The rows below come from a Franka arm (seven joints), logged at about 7 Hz.
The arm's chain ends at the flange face. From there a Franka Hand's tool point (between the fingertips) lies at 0.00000 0.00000 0.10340 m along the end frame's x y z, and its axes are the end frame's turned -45 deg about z.
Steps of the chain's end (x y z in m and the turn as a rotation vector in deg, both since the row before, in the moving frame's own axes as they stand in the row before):
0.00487, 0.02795, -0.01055, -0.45, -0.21, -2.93
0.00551, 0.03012, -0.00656, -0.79, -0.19, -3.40
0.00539, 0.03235, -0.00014, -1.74, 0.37, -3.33
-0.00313, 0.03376, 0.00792, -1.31, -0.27, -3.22
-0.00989, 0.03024, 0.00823, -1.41, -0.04, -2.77
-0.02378, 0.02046, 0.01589, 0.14, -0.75, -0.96
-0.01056, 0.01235, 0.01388, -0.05, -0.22, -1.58
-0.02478, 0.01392, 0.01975, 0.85, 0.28, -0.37
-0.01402, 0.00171, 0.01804, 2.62, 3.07, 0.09
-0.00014, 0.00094, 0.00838, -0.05, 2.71, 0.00
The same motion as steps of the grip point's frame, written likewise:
-0.01715, 0.02353, -0.01055, -0.17, -0.47, -2.93
-0.01863, 0.02600, -0.00657, -0.42, -0.69, -3.40
-0.02073, 0.02943, -0.00019, -1.49, -0.97, -3.33
-0.02806, 0.02304, 0.00789, -0.74, -1.12, -3.22
-0.03018, 0.01618, 0.00820, -0.97, -1.03, -2.77
-0.03207, -0.00348, 0.01588, 0.63, -0.43, -0.96
-0.01655, 0.00105, 0.01388, 0.12, -0.19, -1.58
-0.02593, -0.00841, 0.01974, 0.40, 0.80, -0.37
-0.00387, -0.00813, 0.01778, -0.32, 4.02, 0.09
0.00263, 0.00409, 0.00826, -1.95, 1.88, 0.00

